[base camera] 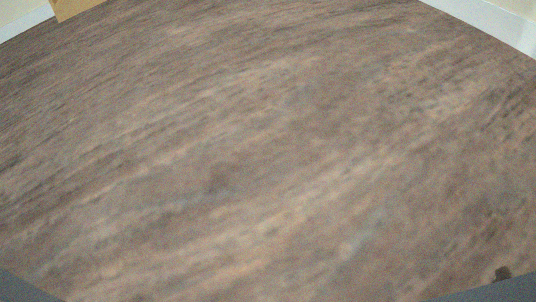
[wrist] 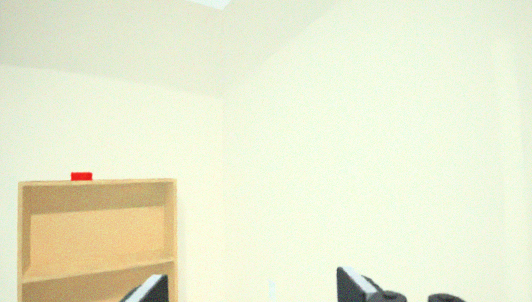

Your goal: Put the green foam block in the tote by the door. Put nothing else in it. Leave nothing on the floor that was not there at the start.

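Frame: origin at the arm's base, x right, y ahead, z up, level; metres.
Seen in the pictures: gripper, between the fingertips: [wrist: 253, 290].
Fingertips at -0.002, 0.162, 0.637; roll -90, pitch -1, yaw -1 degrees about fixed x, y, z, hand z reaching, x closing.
Note:
A point is followed by its place in that frame, as x, y, z.
My gripper [wrist: 252, 287] @(-0.002, 0.162, 0.637) is open, its two dark fingertips wide apart at the bottom of the wrist view, with a pale wall behind the gap between them. The green foam block, the tote and the door do not show in either view.
A light wooden bookshelf [wrist: 174, 225] @(-0.471, 1.858, 0.377) stands against the wall at the left of the wrist view, with a small red block [wrist: 81, 176] @(-0.955, 1.695, 0.686) on top. Its lower corner shows at the top left of the base view. White baseboards [base camera: 480, 25] @(0.601, 0.849, -0.384) edge the wood-look floor [base camera: 270, 150] @(-0.039, 0.426, -0.397).

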